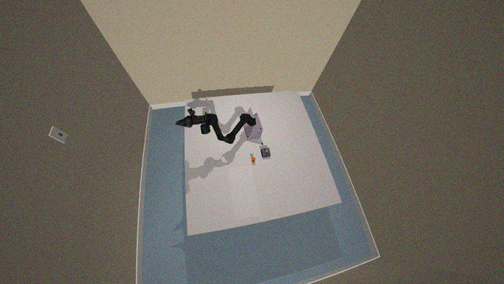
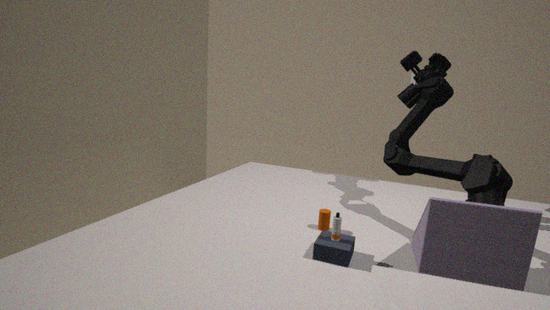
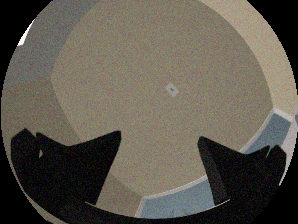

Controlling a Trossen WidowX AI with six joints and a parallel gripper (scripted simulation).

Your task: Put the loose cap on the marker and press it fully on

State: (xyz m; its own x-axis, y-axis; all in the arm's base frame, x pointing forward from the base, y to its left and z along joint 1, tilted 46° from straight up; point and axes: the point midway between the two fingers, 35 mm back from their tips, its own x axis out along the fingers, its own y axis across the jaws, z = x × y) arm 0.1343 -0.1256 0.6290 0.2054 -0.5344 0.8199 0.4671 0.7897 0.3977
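My gripper tip is now 130 mm short of the orange cap, 560 mm to the right of it and 400 mm above it. The rest, counted from my gripper tip: dark grey holder block: 60 mm ahead, 670 mm to the left, 410 mm below.
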